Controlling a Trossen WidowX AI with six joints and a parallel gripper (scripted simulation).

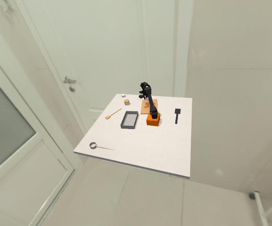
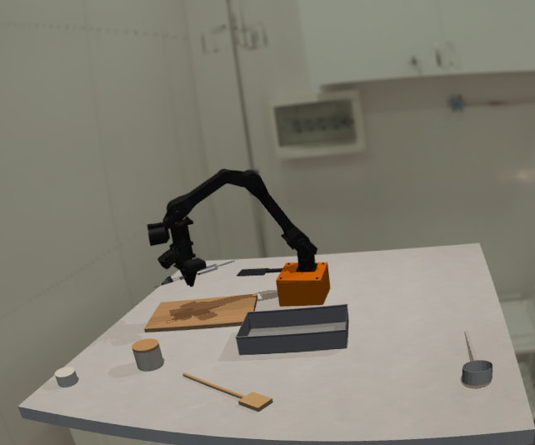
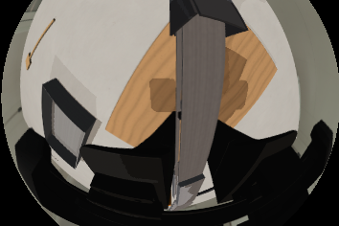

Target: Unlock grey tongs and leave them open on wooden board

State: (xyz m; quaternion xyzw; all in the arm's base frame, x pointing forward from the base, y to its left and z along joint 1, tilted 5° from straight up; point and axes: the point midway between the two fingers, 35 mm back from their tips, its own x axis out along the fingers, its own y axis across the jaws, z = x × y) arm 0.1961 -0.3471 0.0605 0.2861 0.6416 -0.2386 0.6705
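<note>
My gripper tip is 5 cm past the wooden board and 12 cm above it. The rest, counted from my gripper tip: grey roasting tin 14 cm ahead, 36 cm to the left, 10 cm below; black spatula 47 cm behind, 14 cm to the left, 12 cm below; lidded canister 32 cm ahead, 3 cm to the right, 9 cm below.
</note>
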